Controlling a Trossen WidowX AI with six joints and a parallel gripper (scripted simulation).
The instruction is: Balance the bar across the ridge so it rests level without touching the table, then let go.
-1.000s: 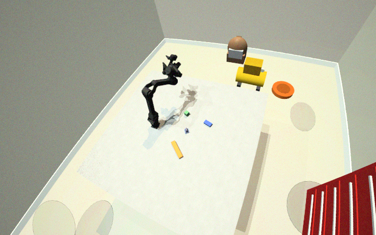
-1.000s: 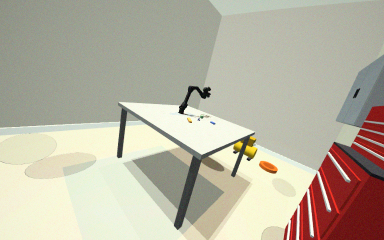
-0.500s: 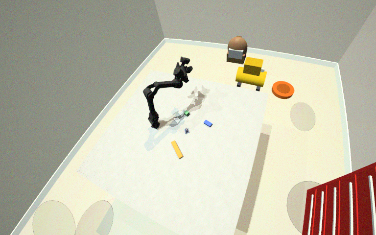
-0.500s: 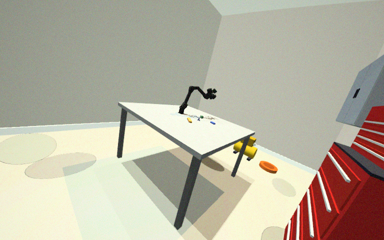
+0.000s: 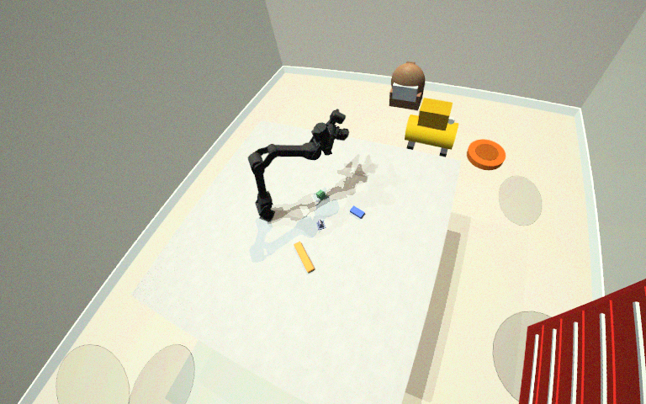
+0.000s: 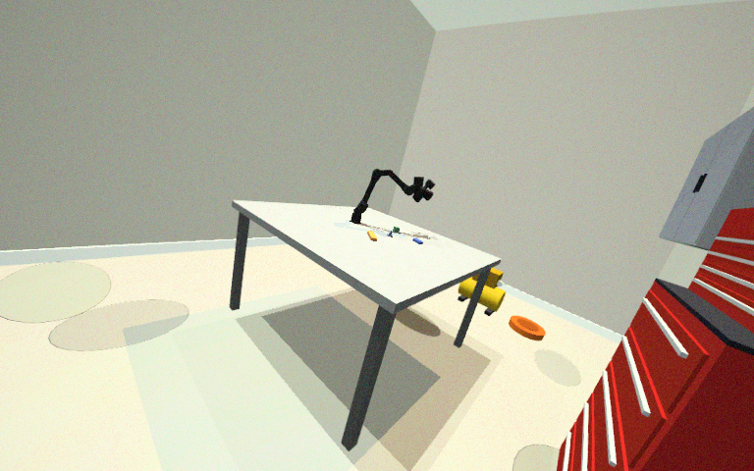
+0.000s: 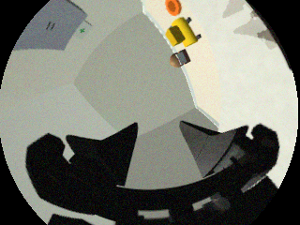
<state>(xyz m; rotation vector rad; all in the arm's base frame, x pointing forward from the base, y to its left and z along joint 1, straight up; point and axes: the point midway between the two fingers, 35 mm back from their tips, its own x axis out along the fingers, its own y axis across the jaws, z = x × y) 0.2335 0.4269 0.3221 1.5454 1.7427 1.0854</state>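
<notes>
Now: gripper tip 6 cm short of the orange bar, 60 cm to the left of it and 32 cm above it. The rest, counted from my gripper tip: small blue block 20 cm ahead, 30 cm to the right, 32 cm below; green ridge block 1 cm behind, 27 cm to the right, 31 cm below.
</notes>
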